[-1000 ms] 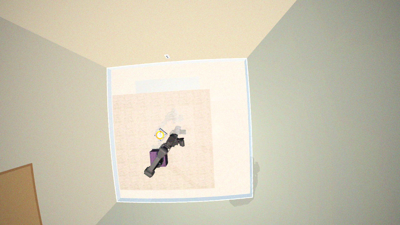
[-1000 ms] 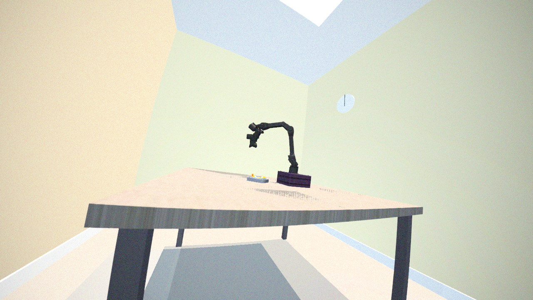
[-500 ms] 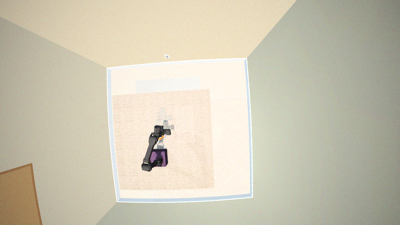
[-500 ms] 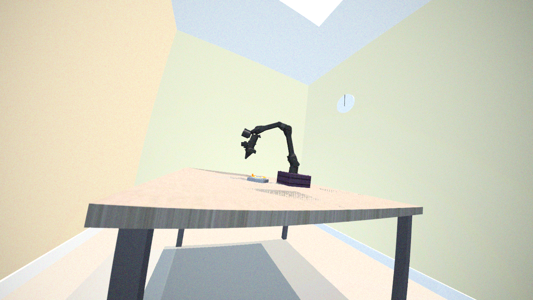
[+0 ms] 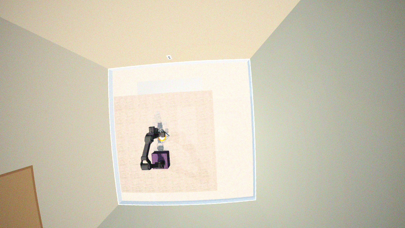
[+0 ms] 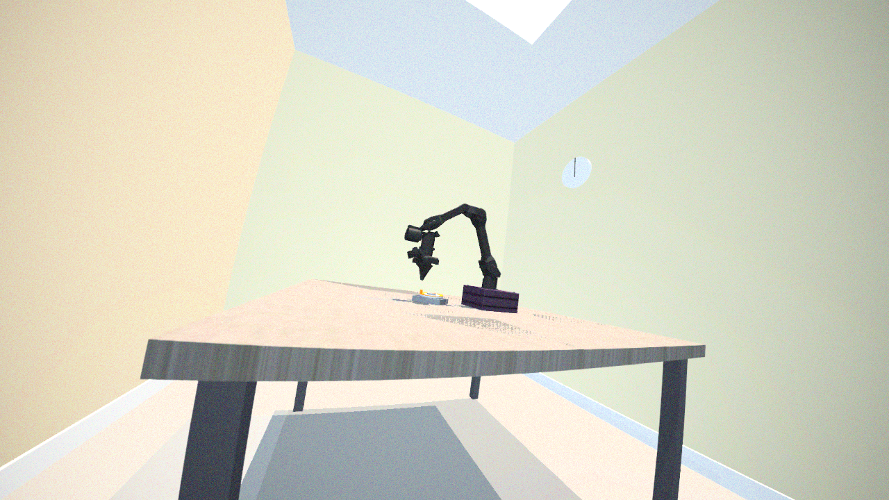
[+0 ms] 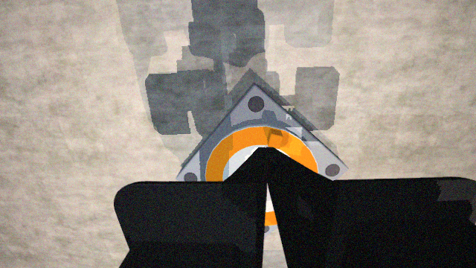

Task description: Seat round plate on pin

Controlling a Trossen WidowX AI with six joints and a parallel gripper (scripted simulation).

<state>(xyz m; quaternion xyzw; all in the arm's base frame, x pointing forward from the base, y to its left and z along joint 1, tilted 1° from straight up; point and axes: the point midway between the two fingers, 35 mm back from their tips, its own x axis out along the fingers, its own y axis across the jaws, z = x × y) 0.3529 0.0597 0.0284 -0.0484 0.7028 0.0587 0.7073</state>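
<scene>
My gripper tip is now 5 cm above the round plate, 3 cm past it and 1 cm to the left of it. Round my gripper tip: grey square base 7 cm below, 5 cm behind, 1 cm to the right.
</scene>
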